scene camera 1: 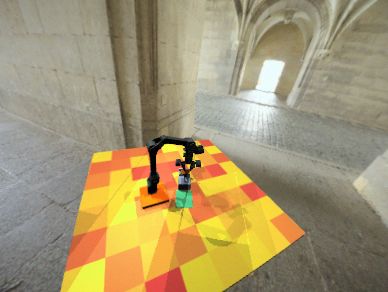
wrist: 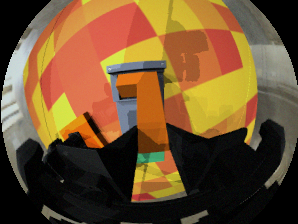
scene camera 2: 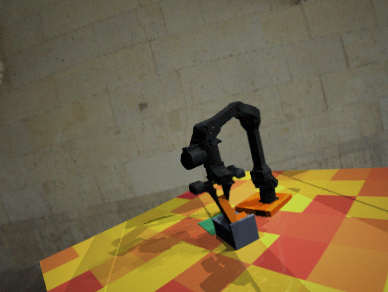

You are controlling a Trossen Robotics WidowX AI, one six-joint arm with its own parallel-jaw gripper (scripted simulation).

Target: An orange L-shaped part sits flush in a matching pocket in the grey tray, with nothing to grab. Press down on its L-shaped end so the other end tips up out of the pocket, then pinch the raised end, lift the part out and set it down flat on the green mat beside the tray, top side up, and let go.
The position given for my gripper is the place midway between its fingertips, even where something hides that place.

My gripper (scene camera 2: pixel 223 204) carries an orange L-shaped part (wrist: pixel 152 135).
My gripper is seen too in the wrist view (wrist: pixel 151 127).
